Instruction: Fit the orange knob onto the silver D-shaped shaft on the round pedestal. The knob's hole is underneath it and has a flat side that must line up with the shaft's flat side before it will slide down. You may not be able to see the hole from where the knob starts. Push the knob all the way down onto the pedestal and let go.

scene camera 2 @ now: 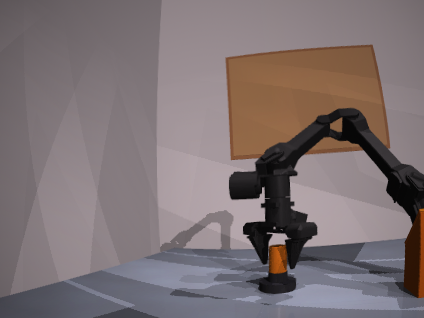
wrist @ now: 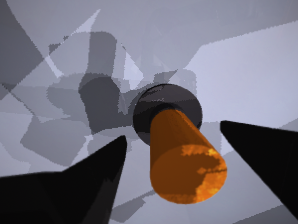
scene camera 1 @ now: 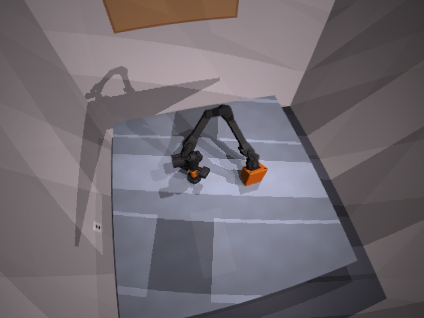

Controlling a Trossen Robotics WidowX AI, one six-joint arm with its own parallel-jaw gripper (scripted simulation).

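My gripper (scene camera 2: 278, 266) open, holding nothing. Gripper (wrist: 171, 132) visible, plus dark round pedestal (wrist: 161, 97), orange knob (wrist: 185, 168).
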